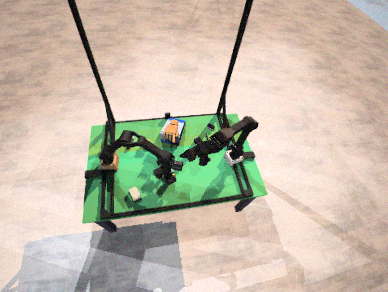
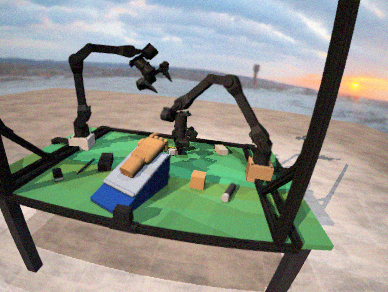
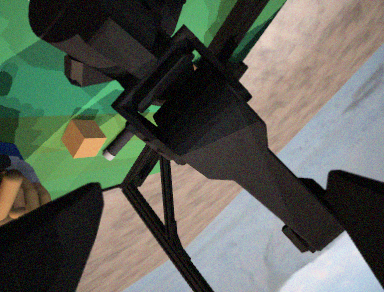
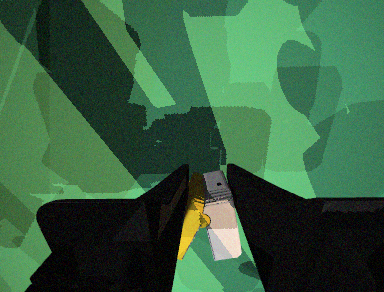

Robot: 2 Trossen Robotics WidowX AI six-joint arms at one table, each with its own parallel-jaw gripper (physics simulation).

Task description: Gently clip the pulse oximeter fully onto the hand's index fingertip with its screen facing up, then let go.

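Places are measured from the left arm's base along level axes (x ahead, y left, z up), in metres.
Where they show: left gripper, fingertip midpoint: (image 1: 183, 154) (image 2: 164, 87) (image 3: 215, 187); right gripper, fingertip midpoint: (image 1: 166, 176) (image 2: 179, 153) (image 4: 207, 169); left arm's base at its link origin: (image 1: 234, 155) (image 2: 81, 135); right arm's base at its link origin: (image 1: 108, 159) (image 2: 260, 162).
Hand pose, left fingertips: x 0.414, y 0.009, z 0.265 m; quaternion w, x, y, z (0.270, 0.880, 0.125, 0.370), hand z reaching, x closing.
Things, the pixels of their top centre, and the offset from my left fingertips. Level surfaces: height alone.
- pulse oximeter at its top centre: (image 4: 213, 237) (image 2: 173, 148) 0.060 m ahead, 0.052 m right, 0.292 m down
- green table at its surface level: 0.324 m down
- orange cube at its top centre: (image 3: 90, 147) (image 2: 199, 174) 0.150 m ahead, 0.333 m right, 0.274 m down
- dark cylinder at its top centre: (image 3: 124, 145) (image 2: 229, 188) 0.257 m ahead, 0.393 m right, 0.297 m down
- beige block at its top centre: (image 2: 221, 147) (image 1: 134, 193) 0.322 m ahead, 0.008 m left, 0.294 m down
- black box at its top centre: (image 2: 105, 157) 0.231 m back, 0.201 m right, 0.289 m down
- pen at its top centre: (image 2: 85, 165) 0.311 m back, 0.228 m right, 0.315 m down
- small black item at its top centre: (image 2: 56, 170) 0.382 m back, 0.329 m right, 0.292 m down
The pulse oximeter (image 4: 219, 215) (image 2: 172, 151), white with a yellow half, lies on its side on the green table (image 1: 210, 182) (image 2: 187, 208). My right gripper (image 4: 207, 169) (image 1: 167, 175) (image 2: 181, 147) points straight down and is shut on the oximeter, one finger on each side. The tan hand (image 1: 172, 131) (image 2: 145, 152) lies on a grey pad on a blue wedge (image 2: 113, 198) (image 1: 182, 124), fingers toward the right gripper and close beside it. My left gripper (image 1: 194, 157) (image 2: 161, 84) is open and empty, high above the table.
An orange cube (image 2: 198, 179) (image 3: 83, 139) and a dark cylinder (image 2: 228, 192) (image 3: 116, 145) lie right of the wedge. A beige block (image 1: 135, 193) (image 2: 221, 149) sits near the table edge. A black box (image 2: 105, 161), a pen (image 2: 85, 165) and a small black item (image 2: 57, 174) lie left.
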